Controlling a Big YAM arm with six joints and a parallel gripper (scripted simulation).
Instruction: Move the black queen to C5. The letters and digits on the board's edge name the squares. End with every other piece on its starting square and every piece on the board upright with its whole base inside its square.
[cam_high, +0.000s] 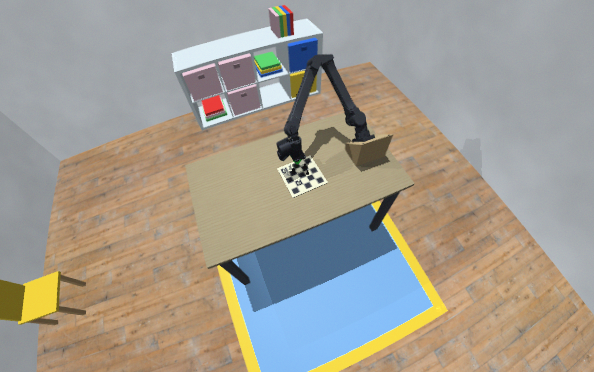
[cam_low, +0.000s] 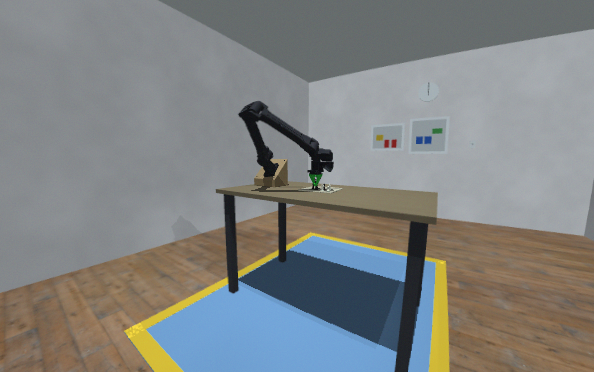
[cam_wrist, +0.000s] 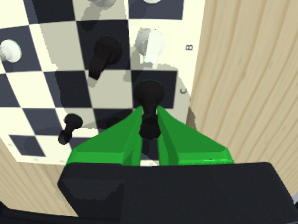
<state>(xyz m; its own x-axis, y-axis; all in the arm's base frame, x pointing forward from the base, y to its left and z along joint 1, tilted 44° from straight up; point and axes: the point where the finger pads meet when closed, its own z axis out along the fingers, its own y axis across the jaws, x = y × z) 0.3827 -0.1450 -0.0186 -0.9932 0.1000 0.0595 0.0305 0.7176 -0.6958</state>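
Now: hand 50 mm short of the white piece and 20 mm above it. The rest, counted from my hand: chessboard: 10 mm ahead, 70 mm to the left, 40 mm below; black pawn: 20 mm behind, 80 mm to the left, 20 mm below.
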